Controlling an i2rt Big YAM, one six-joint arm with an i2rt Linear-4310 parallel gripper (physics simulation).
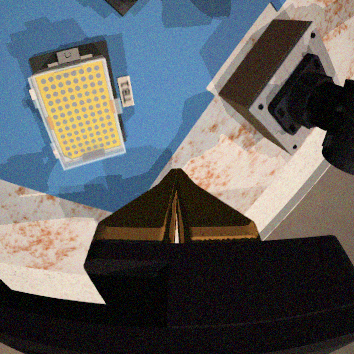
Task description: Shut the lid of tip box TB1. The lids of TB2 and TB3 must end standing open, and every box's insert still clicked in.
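Where they show: gripper, fingertip midpoint: (176, 176); arm's base at its link origin: (297, 94).
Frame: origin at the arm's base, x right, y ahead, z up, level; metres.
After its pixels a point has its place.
Observation:
Tip box TB1 (82, 107) {z -0.009, x -0.199, y 0.265 m} is at the upper left, with its yellow, dotted insert facing up. A clear cover with pale edges shows around and over the insert and looks to lie down over it; whether it is fully shut cannot be told. A grey latch piece (68, 54) {z -0.068, x -0.160, y 0.307 m} is at the box's far end, over a dark base. The TB1 label (126, 91) {z -0.085, x -0.166, y 0.210 m} lies to the right of the box. My gripper (176, 176) {z 0.143, x -0.171, y 0.218 m} is shut and empty, to the lower right of TB1 and apart from it. TB2 and TB3 do not show recognisably.
A brown block with a grey plate (265, 65) {z -0.028, x -0.005, y 0.071 m} and a black jointed part (312, 102) {z 0.055, x -0.016, y 0.029 m} stand at the upper right. A blue mat (160, 100) {z -0.087, x -0.150, y 0.154 m} lies on a rust-speckled pale table top (45, 242) {z -0.089, x -0.523, y 0.211 m}. A dark corner of something (122, 6) {z -0.079, x -0.071, y 0.281 m} shows at the top edge.

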